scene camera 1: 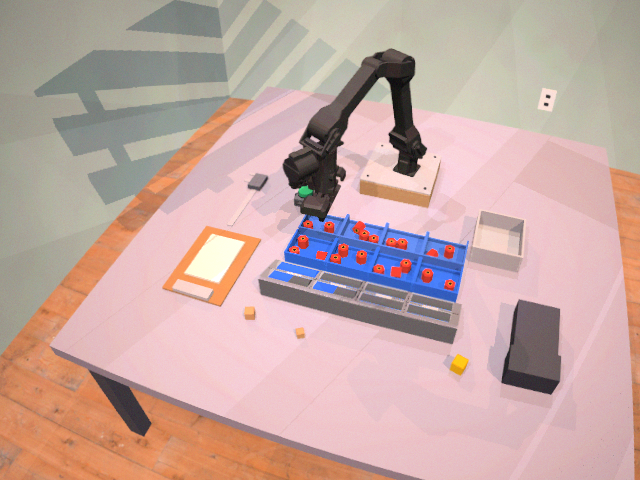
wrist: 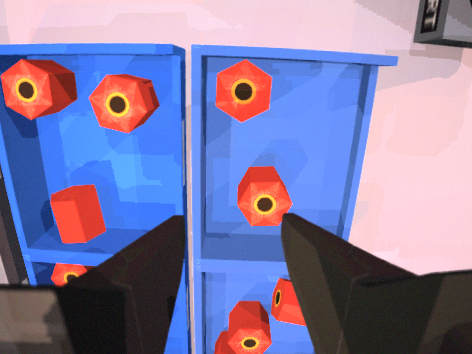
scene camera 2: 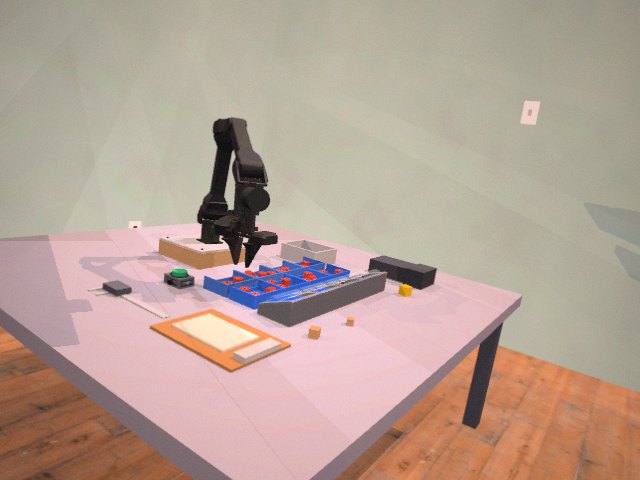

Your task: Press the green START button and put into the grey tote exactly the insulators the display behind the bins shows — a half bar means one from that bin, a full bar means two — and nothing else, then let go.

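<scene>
My gripper [scene camera 1: 321,217] [scene camera 2: 242,265] [wrist: 233,225] points down above the left end of the blue bins [scene camera 1: 306,257] [scene camera 2: 242,298] [wrist: 275,53], fingers part open and empty. In the wrist view, one red insulator [wrist: 262,180] lies just beyond the right fingertip in the back-left bin; another insulator [wrist: 243,111] is farther up in that bin. The front-left bin holds three. The green START button [scene camera 1: 305,191] [scene camera 2: 179,272] is beside the bins. The display [scene camera 1: 356,311] [scene camera 2: 330,305] shows a full and a half blue bar at its left panel, and a half bar at the second. No insulator shows in the grey tote [scene camera 1: 496,259] [scene camera 2: 292,254].
A black box [scene camera 1: 532,341] [scene camera 2: 405,272] and a yellow cube [scene camera 1: 459,364] [scene camera 2: 405,290] are right of the display. Two small orange cubes lie before it. An orange clipboard [scene camera 1: 227,289] [scene camera 2: 165,329] lies at the left, near a dark grey block [scene camera 1: 257,181] [scene camera 2: 116,287] with a pale strip.
</scene>
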